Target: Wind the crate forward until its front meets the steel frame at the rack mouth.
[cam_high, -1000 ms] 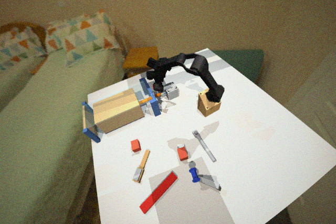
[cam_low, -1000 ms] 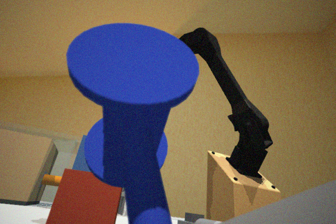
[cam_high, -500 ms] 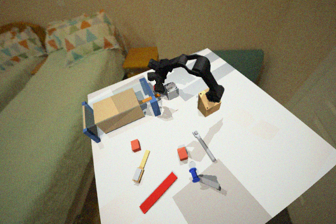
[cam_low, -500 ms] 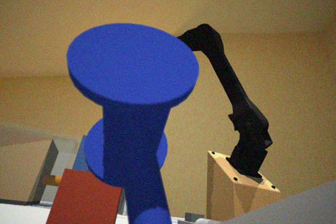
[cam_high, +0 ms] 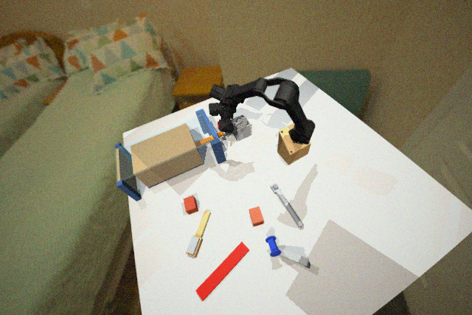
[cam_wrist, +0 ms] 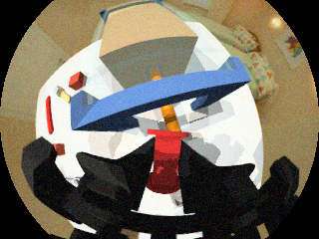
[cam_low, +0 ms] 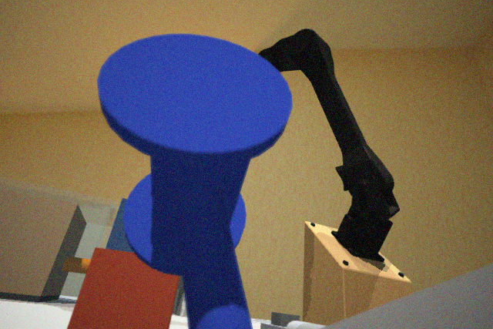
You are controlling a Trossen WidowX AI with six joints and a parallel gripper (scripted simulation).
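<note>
The grey crank arm lies 50 mm behind my gripper tip and 30 mm below it. Also, from my gripper tip: winch drum 110 mm behind, 10 mm to the right, 100 mm below; then mouth frame 50 mm ahead, 30 mm to the right, 30 mm below; then red grip 10 mm behind, 10 mm to the left.
</note>
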